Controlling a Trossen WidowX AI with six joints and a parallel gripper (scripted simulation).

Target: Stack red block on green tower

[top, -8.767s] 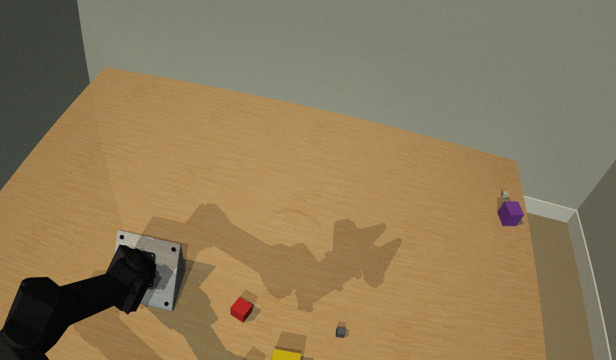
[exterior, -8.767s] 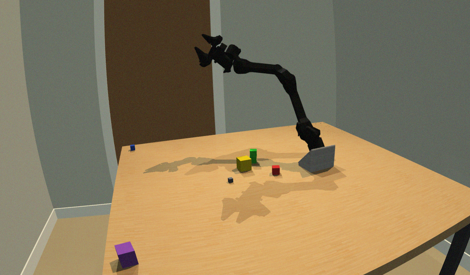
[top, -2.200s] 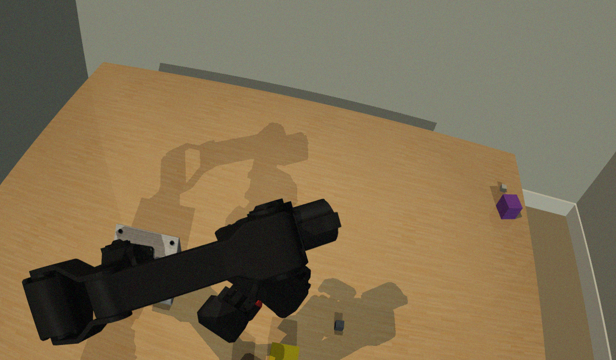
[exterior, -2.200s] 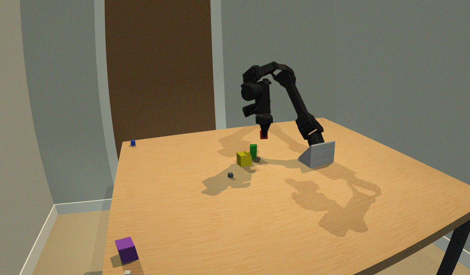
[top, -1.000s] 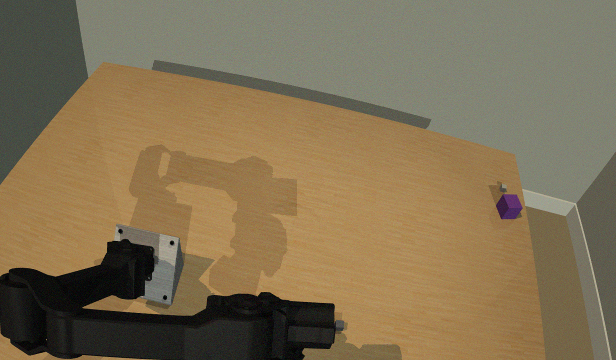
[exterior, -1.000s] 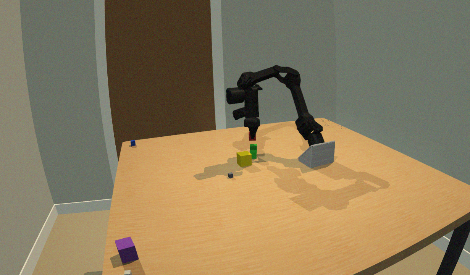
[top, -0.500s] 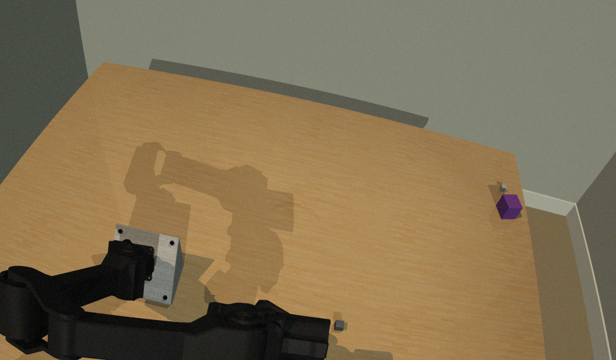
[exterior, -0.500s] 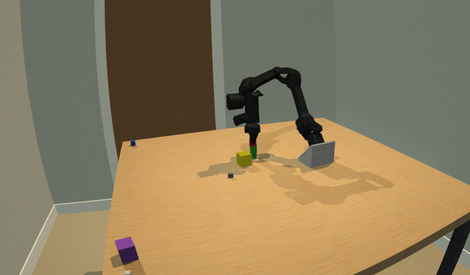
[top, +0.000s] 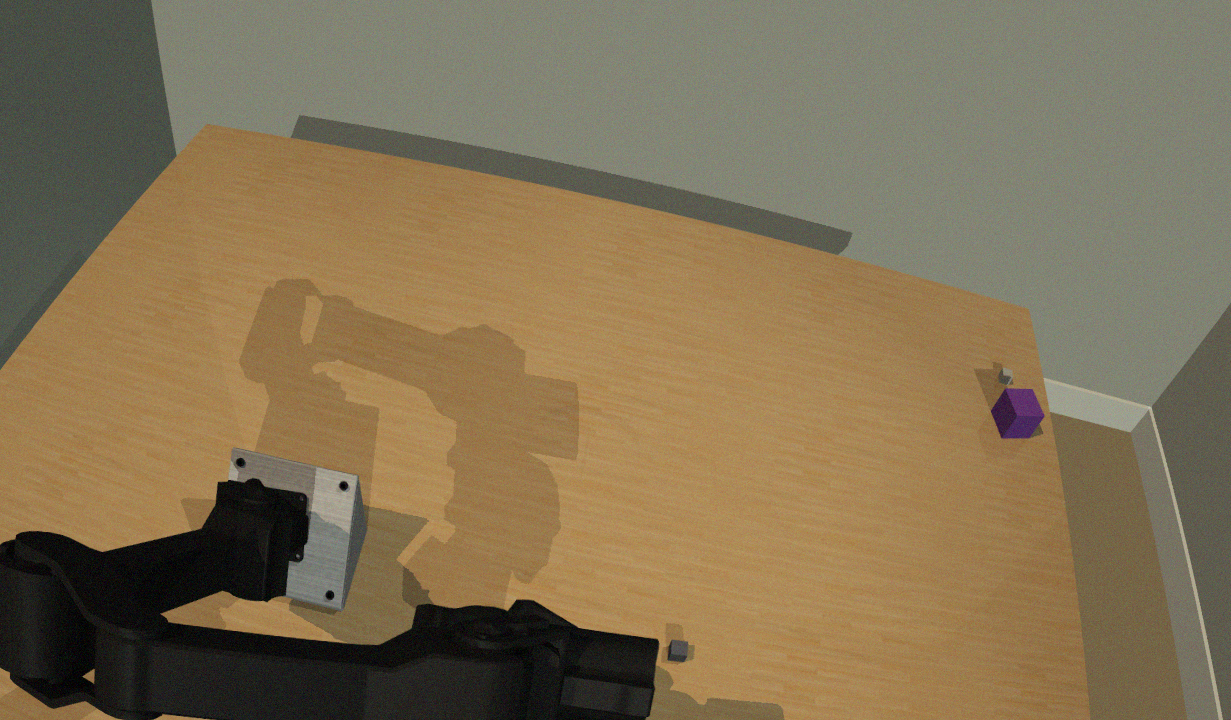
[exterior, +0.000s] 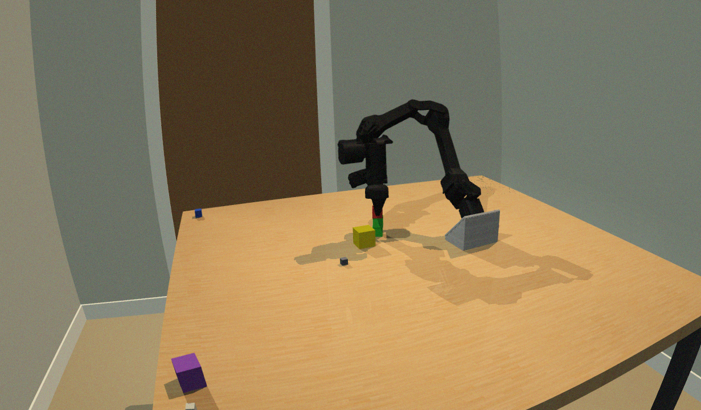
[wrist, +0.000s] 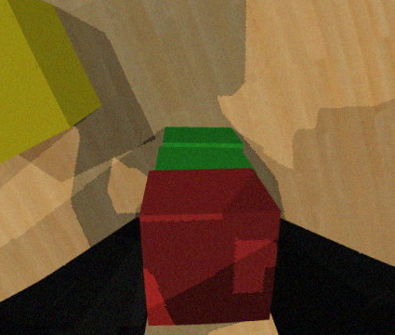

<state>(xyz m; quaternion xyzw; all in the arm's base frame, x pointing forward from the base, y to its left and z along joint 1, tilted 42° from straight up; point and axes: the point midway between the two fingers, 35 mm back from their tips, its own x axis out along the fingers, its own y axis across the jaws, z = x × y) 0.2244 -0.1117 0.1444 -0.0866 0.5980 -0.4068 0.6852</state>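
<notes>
My gripper tip is now 10 mm below the red block. From my gripper tip the other things lie so: small blue block: 480 mm ahead, 470 mm to the right, 50 mm below; yellow cube: 70 mm ahead, 40 mm to the left, 40 mm below; small dark block: 160 mm ahead, 140 mm to the left, 60 mm below.
</notes>
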